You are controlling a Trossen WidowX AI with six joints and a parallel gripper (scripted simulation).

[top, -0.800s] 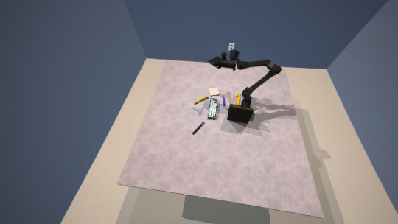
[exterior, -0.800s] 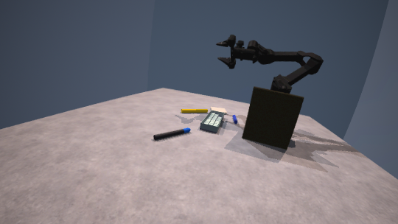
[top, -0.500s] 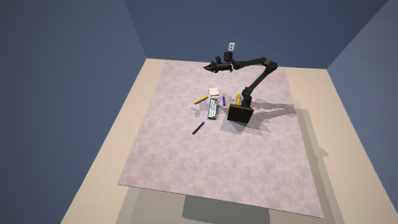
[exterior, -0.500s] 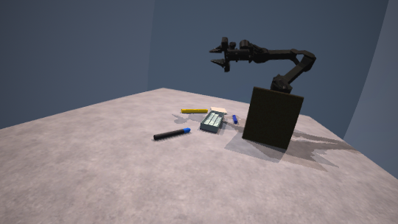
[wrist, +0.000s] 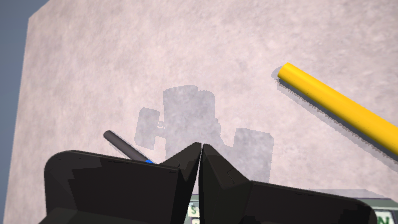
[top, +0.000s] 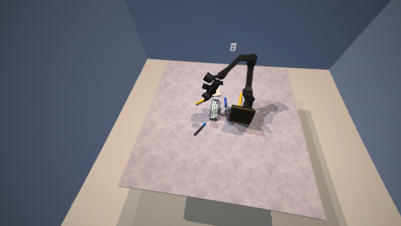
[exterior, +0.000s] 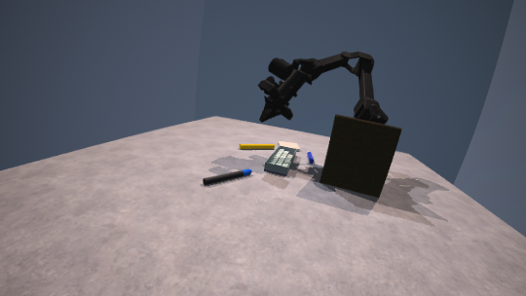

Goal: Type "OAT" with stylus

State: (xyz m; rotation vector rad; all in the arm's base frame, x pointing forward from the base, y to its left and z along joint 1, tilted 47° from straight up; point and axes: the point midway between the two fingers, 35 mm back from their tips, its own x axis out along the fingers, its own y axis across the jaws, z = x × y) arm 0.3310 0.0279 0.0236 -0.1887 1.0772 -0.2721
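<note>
Now: the blue stylus 16 cm to the right of my gripper tip, 16 cm behind it and 12 cm below it. From my gripper tip the other things lie so: yellow pencil: 12 cm below, 9 cm to the right, 4 cm ahead; then beige pad: 22 cm to the right, 12 cm below, 5 cm behind; then pen with blue cap: 17 cm to the left, 12 cm below, 3 cm behind.
</note>
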